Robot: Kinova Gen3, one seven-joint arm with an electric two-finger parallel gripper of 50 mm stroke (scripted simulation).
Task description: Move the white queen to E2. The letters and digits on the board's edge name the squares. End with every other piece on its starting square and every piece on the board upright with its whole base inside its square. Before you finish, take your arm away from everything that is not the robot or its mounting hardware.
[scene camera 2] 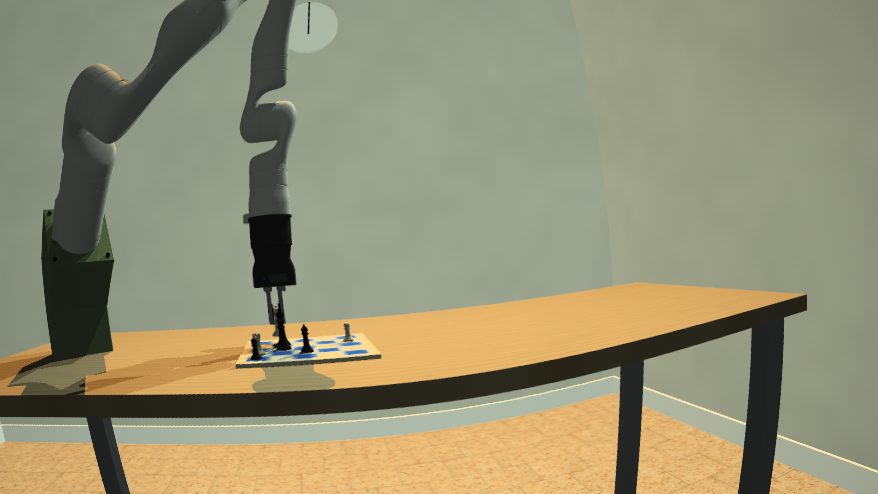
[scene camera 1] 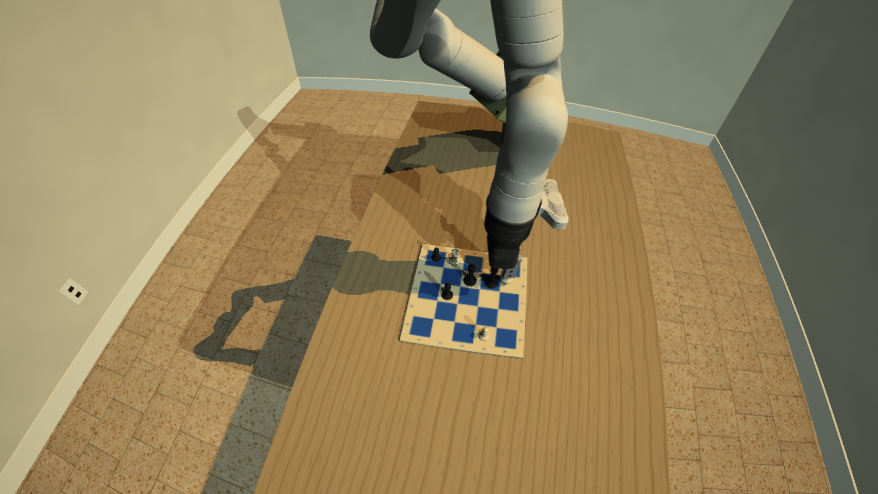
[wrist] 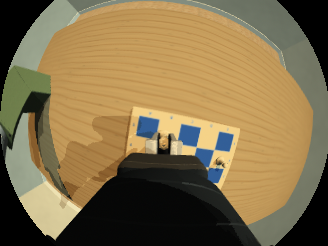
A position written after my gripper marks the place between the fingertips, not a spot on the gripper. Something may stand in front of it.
Observation:
I see my gripper [scene camera 2: 277, 323] and a blue-and-cream chessboard [scene camera 1: 455, 324].
The blue-and-cream chessboard also shows in scene camera 2 [scene camera 2: 327, 349] and in the wrist view [wrist: 207, 140]. My gripper shows as well in scene camera 1 [scene camera 1: 508, 272] and in the wrist view [wrist: 164, 140].

